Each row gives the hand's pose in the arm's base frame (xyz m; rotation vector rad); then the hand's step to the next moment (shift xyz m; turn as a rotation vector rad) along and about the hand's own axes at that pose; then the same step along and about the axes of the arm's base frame.
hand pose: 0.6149 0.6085 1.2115 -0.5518 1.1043 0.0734
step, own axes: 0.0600 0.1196 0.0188 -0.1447 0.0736 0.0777
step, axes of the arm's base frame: 0.0045 0.0992 -0.0916 -0.0265 0.1297 0.1219
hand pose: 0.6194 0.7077 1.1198 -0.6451 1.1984 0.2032
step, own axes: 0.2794 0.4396 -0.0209 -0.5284 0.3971 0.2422
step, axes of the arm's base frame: -0.1215 0.2907 -0.4153 -0.1908 0.5537 0.3906
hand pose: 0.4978 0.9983 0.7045 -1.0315 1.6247 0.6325
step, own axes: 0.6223 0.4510 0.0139 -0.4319 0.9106 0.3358
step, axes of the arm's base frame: -0.4260 0.0395 -0.6386 -0.5970 0.8504 0.2213
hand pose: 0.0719 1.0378 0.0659 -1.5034 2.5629 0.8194
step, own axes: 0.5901 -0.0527 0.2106 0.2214 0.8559 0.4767
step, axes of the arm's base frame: -0.3092 -0.3900 -0.3843 -0.9229 0.3765 -0.1235
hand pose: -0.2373 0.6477 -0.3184 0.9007 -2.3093 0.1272
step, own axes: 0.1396 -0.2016 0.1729 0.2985 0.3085 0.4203
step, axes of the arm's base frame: -0.0420 -0.2863 -0.0792 -0.5873 -0.0661 -0.1078
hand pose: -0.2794 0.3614 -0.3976 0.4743 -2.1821 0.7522
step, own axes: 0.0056 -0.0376 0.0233 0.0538 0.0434 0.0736
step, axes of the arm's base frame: 0.0042 -0.0441 0.0055 -0.0980 -0.0197 -0.0138
